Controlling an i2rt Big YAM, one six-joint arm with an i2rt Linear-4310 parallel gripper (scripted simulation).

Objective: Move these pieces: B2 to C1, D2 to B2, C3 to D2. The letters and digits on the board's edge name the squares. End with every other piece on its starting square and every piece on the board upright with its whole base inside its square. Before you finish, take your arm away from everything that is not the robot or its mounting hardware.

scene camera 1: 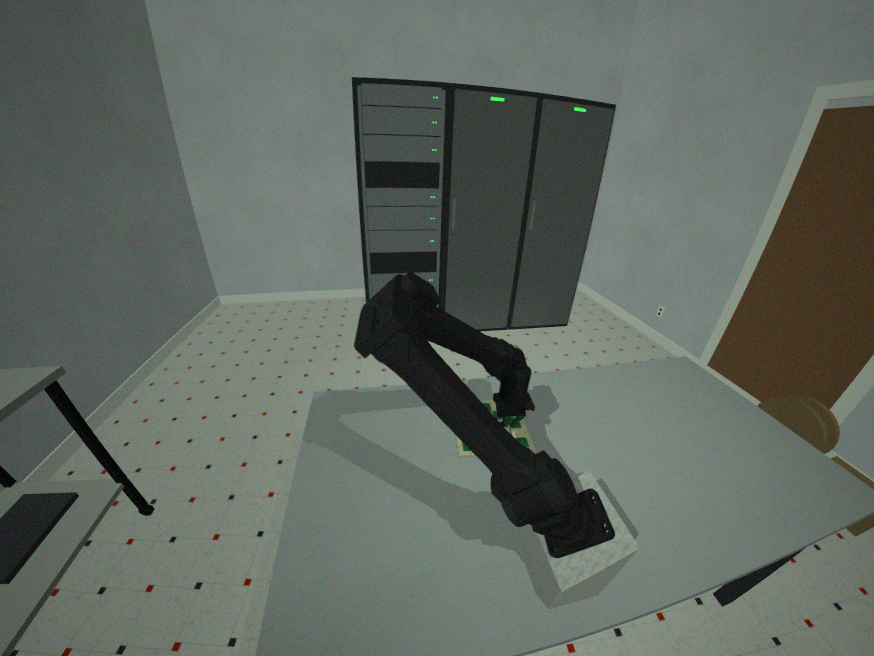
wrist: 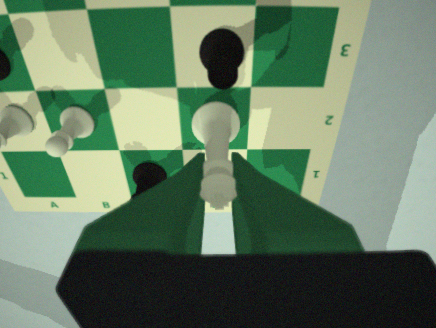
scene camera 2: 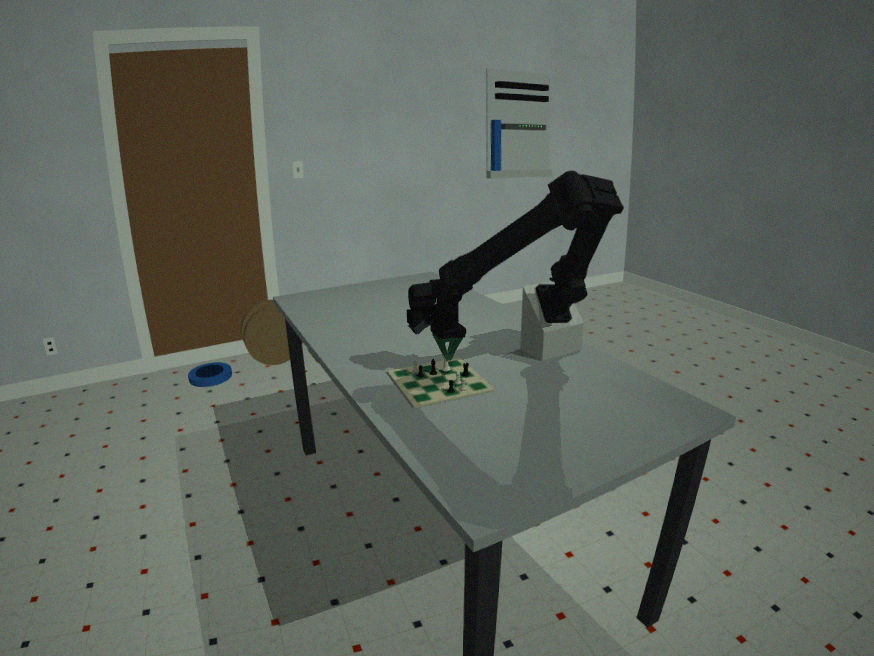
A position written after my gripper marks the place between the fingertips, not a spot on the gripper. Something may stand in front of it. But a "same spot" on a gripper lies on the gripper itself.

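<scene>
My gripper is visible in the wrist view, in scene camera 2 and in scene camera 1 (508, 426). On the gripper, (wrist: 304, 259) and (scene camera 2: 433, 333) are the same spot.
</scene>
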